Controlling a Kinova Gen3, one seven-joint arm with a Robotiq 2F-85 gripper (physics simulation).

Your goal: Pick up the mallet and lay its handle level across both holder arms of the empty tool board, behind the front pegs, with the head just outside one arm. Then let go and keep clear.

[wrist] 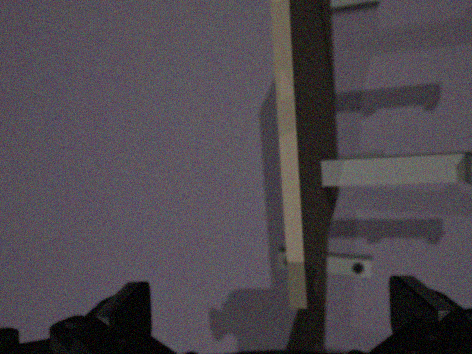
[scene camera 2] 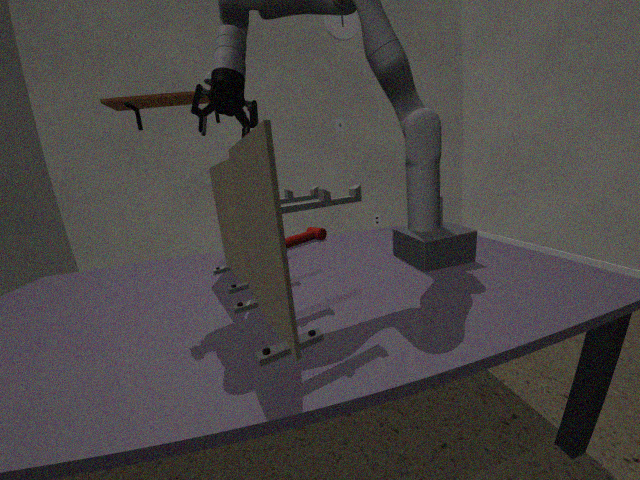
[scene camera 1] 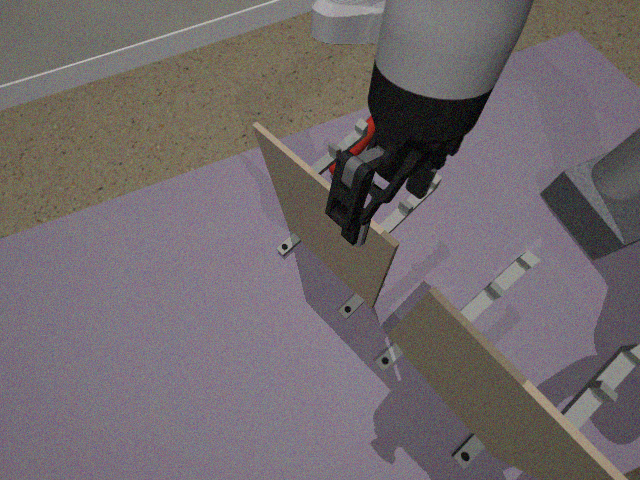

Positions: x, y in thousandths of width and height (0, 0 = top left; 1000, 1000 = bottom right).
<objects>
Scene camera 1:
my gripper: 602, 449
tool board: 473, 401
tool board: 793, 866
</objects>
